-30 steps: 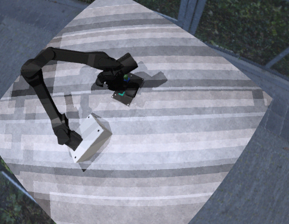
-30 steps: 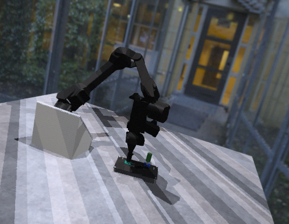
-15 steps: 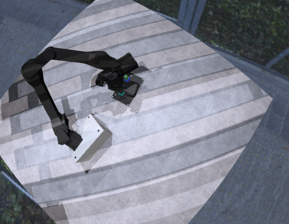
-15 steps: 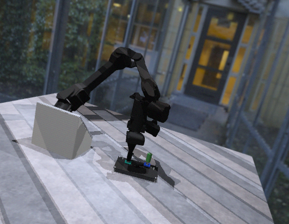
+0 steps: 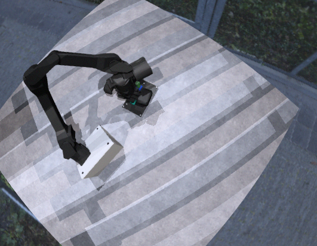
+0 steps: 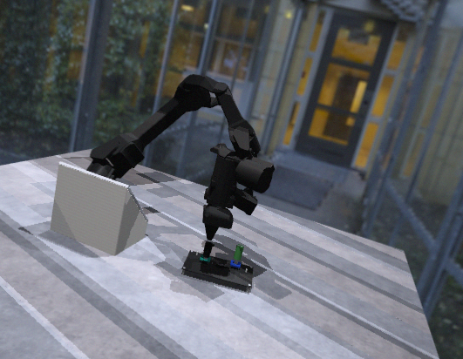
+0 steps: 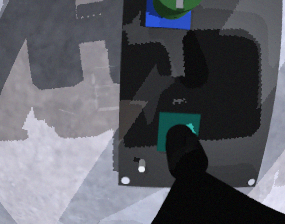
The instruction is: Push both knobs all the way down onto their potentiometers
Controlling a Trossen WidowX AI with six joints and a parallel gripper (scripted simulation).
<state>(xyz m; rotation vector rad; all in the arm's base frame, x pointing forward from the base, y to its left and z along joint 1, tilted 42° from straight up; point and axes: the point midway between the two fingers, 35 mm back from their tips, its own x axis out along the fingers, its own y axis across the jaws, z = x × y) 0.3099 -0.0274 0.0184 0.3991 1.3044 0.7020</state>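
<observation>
Right now the green knob is 70 mm ahead of my gripper tip, 20 mm to the left of it and 10 mm below it.
</observation>
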